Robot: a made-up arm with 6 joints. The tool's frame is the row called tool.
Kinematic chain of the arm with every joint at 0, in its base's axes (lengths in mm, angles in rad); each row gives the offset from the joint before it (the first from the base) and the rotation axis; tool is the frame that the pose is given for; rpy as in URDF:
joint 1: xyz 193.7 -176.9 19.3 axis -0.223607 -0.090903 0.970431
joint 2: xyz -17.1 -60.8 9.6 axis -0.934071 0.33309 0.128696
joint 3: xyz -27.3 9.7 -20 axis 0.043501 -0.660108 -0.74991
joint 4: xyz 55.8 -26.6 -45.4 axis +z
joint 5: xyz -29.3 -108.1 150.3 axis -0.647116 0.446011 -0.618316
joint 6: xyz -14.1 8 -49.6 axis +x
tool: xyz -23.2 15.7 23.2 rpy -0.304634 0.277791 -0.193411
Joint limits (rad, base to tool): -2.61..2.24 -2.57..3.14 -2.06..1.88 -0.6..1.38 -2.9..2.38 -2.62..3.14
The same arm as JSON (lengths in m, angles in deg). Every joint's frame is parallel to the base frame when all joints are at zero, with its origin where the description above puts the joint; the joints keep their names.
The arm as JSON. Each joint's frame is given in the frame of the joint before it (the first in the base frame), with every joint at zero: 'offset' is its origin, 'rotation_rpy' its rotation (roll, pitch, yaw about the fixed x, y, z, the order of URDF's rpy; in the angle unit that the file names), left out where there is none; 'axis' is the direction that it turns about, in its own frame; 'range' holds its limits. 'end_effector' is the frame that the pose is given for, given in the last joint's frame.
{
  "length_unit": "m",
  "angle_unit": "deg",
  "chain": [
    {
      "id": "joint 1",
      "offset": [
        0.1937,
        -0.1769,
        0.0193
      ],
      "axis": [
        -0.223607,
        -0.090903,
        0.970431
      ],
      "range": [
        -149.54,
        128.34
      ]
    },
    {
      "id": "joint 2",
      "offset": [
        -0.0171,
        -0.0608,
        0.0096
      ],
      "axis": [
        -0.934071,
        0.33309,
        0.128696
      ],
      "range": [
        -147.25,
        179.91
      ]
    },
    {
      "id": "joint 3",
      "offset": [
        -0.0273,
        0.0097,
        -0.02
      ],
      "axis": [
        0.043501,
        -0.660108,
        -0.74991
      ],
      "range": [
        -118.03,
        107.72
      ]
    },
    {
      "id": "joint 4",
      "offset": [
        0.0558,
        -0.0266,
        -0.0454
      ],
      "axis": [
        0.0,
        0.0,
        1.0
      ],
      "range": [
        -34.38,
        79.07
      ]
    },
    {
      "id": "joint 5",
      "offset": [
        -0.0293,
        -0.1081,
        0.1503
      ],
      "axis": [
        -0.647116,
        0.446011,
        -0.618316
      ],
      "range": [
        -166.16,
        136.36
      ]
    },
    {
      "id": "joint 6",
      "offset": [
        -0.0141,
        0.008,
        -0.0496
      ],
      "axis": [
        1.0,
        0.0,
        0.0
      ],
      "range": [
        -150.11,
        179.91
      ]
    }
  ],
  "end_effector": {
    "offset": [
      -0.0232,
      0.0157,
      0.0232
    ],
    "rotation_rpy": [
      -17.45,
      15.92,
      -11.08
    ]
  }
}

